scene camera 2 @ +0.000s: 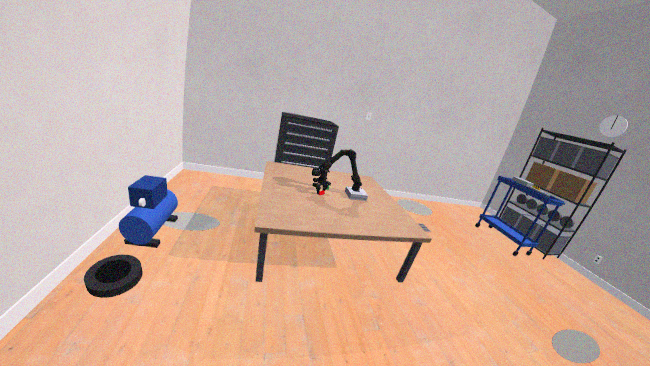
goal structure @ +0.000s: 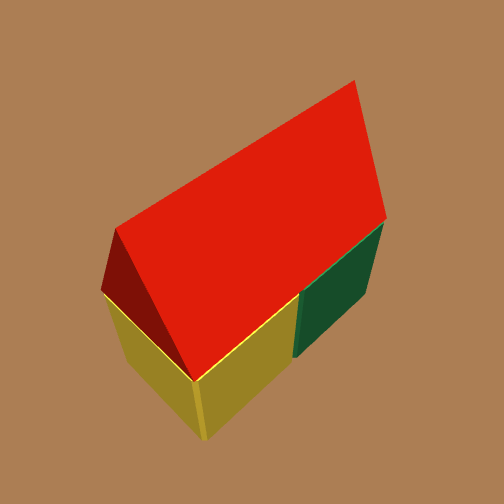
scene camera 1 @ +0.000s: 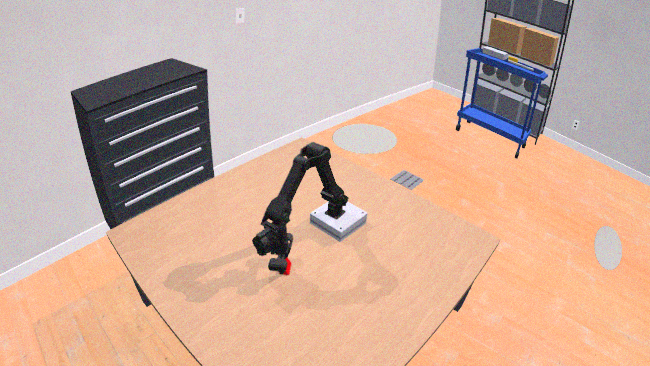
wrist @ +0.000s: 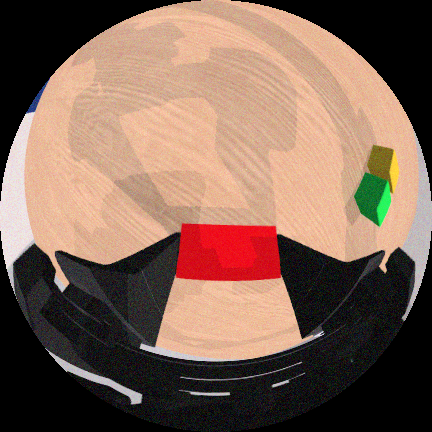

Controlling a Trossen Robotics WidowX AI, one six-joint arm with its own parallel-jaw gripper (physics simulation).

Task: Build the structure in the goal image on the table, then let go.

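Frame: origin at the arm's base, x ahead, y left, z up, level; metres.
Seen in the pictures: gripper, between the fingertips: (scene camera 2: pixel 320 193) (wrist: pixel 228 239); arm's base, origin of its link: (scene camera 2: pixel 355 190) (scene camera 1: pixel 335 212).
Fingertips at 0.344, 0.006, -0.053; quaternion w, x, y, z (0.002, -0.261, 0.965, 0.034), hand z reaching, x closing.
Offsets run from my fingertips to a thing's top centre, as dx, dy, dz. Level surfaces: height alone.
A red block {-0.002, +0.004, +0.027} (scene camera 1: pixel 288 267) (scene camera 2: pixel 321 192) (wrist: pixel 228 260) is between the two black fingers, which touch its left and right sides in the wrist view. My gripper (scene camera 1: pixel 283 265) (scene camera 2: pixel 321 190) (wrist: pixel 228 239) points down low over the table and is shut on the red block. I cannot tell whether the block's underside touches the table. A green block {-0.097, -0.112, +0.031} (wrist: pixel 371 195) (scene camera 2: pixel 328 187) and a yellow block {-0.095, -0.153, +0.031} (wrist: pixel 381 161) sit close together on the table, at the right of the wrist view. In scene camera 1 these two blocks do not show.
The wooden table {dz -0.002} (scene camera 1: pixel 400 240) (scene camera 2: pixel 310 220) carries the arm's light grey base (scene camera 1: pixel 342 230) (scene camera 2: pixel 357 195), behind and to the right of the gripper in scene camera 1. A black drawer cabinet (scene camera 1: pixel 150 145) (scene camera 2: pixel 306 140) stands beyond the table. A blue cart (scene camera 1: pixel 492 125) stands farther off.
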